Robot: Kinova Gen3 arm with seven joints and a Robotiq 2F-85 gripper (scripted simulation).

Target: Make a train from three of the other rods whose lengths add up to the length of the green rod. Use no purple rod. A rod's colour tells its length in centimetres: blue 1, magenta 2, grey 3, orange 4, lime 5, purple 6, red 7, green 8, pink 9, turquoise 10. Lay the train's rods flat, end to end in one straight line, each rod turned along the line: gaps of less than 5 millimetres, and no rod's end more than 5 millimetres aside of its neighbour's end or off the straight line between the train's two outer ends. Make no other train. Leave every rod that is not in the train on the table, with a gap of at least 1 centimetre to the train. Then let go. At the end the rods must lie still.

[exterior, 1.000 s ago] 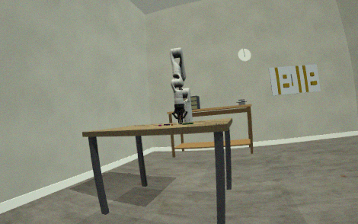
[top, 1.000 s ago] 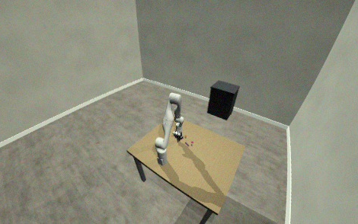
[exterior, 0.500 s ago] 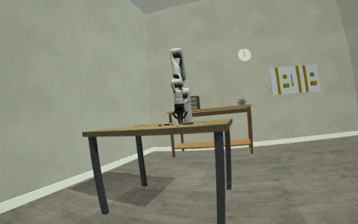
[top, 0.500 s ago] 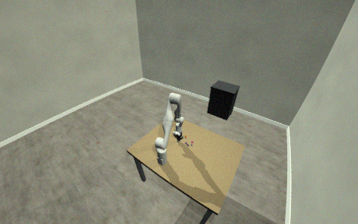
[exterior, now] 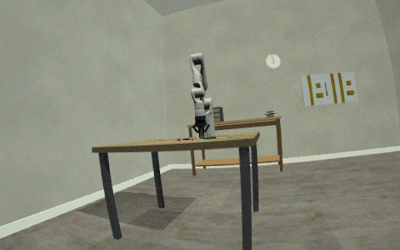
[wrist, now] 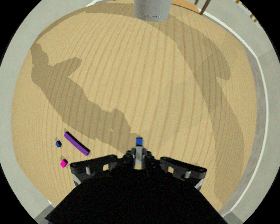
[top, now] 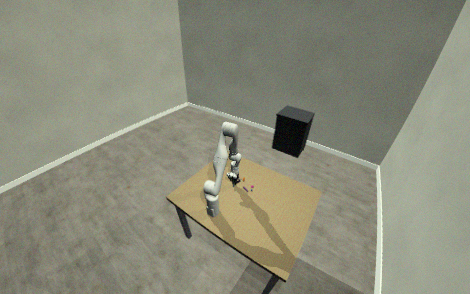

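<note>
Right now my hand is 10 mm above the grey rod. The rest, counted from my hand: green rod: 100 mm ahead, 80 mm to the left, 20 mm below; then orange rod: 100 mm ahead, 40 mm to the right, 20 mm below; then purple rod: 110 mm to the right, 20 mm below.
</note>
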